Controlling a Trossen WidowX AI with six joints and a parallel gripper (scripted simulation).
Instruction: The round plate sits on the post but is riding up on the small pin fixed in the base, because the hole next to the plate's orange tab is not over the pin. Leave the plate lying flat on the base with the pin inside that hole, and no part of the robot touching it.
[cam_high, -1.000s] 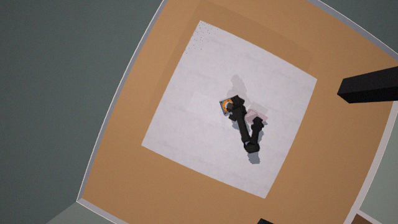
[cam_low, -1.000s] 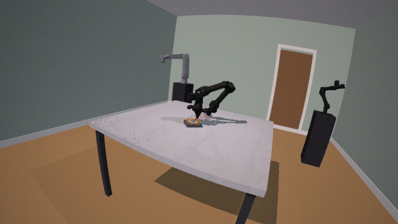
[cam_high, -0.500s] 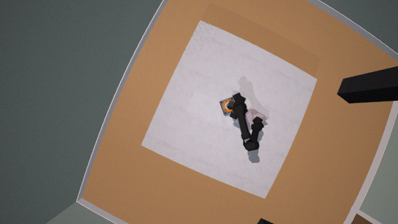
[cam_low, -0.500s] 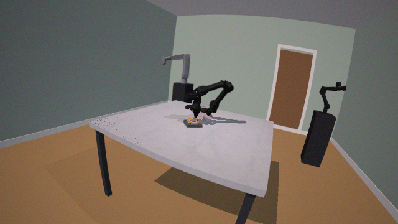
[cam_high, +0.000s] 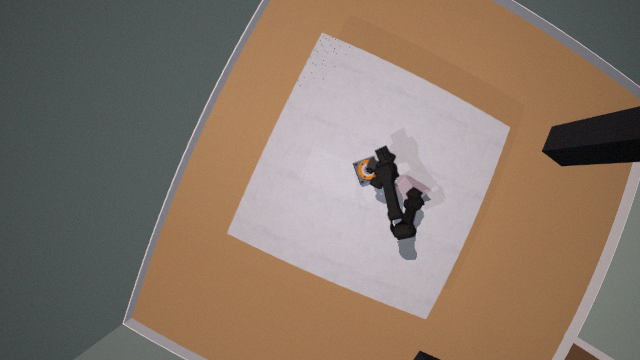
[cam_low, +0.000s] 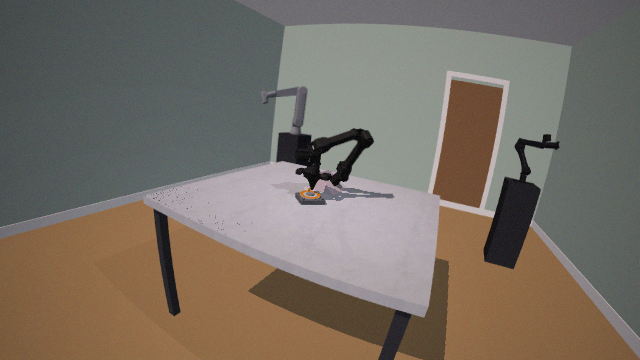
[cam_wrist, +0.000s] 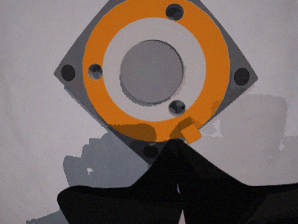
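My gripper tip is 50 mm short of the dark grey square base, 20 mm to the right of it and 20 mm above it.
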